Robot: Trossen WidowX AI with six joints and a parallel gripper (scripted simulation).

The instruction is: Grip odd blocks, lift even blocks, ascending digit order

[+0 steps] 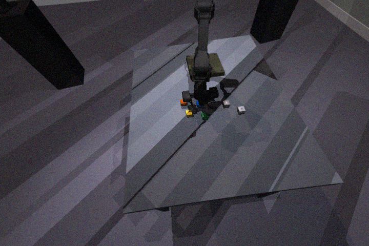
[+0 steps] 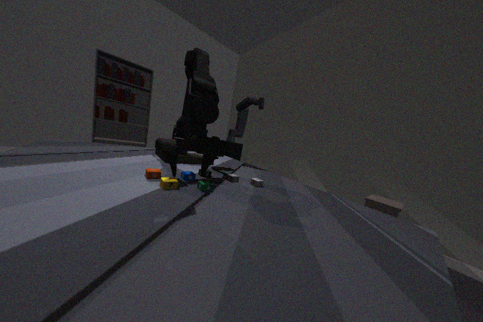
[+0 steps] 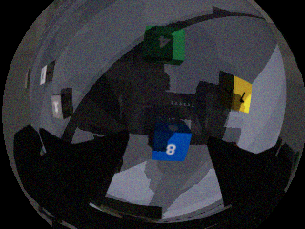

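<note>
Now: gripper tip right at the blue block. The rest, counted from my gripper tip: green block 9 cm ahead; then dark block 7 cm to the left, 3 cm behind; then yellow block 7 cm to the right, 4 cm ahead.
</note>
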